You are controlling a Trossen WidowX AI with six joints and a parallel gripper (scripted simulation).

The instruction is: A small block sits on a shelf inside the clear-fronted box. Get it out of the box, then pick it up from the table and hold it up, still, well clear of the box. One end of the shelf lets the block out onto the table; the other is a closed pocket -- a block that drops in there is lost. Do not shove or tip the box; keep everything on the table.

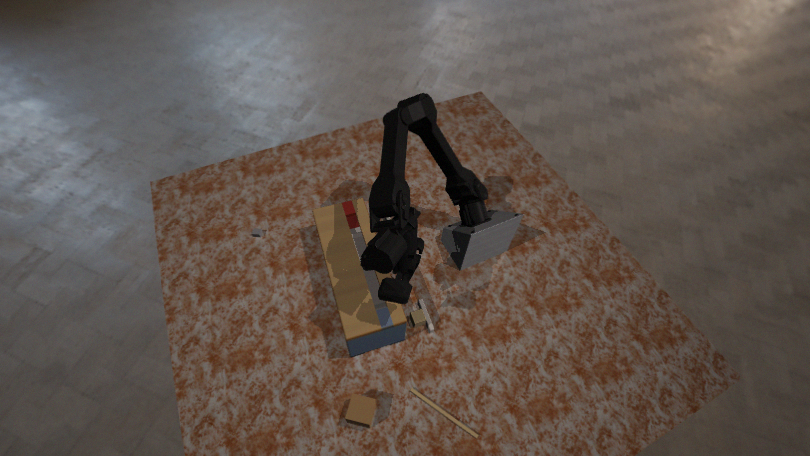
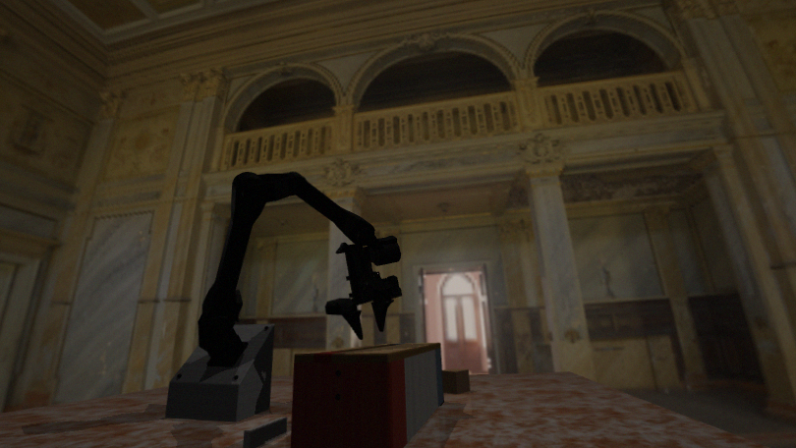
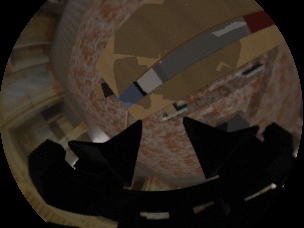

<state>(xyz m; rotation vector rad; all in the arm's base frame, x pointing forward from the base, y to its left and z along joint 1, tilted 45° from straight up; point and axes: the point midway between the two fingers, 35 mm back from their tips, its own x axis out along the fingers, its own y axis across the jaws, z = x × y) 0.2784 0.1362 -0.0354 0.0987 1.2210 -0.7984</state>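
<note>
Right now my gripper tip is 13 cm above the tan block, 4 cm past it and 2 cm to the right of it. Round my gripper tip: thin wooden stick 25 cm to the left, 15 cm below; box 14 cm to the right, 9 cm below, 3 cm ahead; grey piece 41 cm to the right, 29 cm ahead, 14 cm below.
</note>
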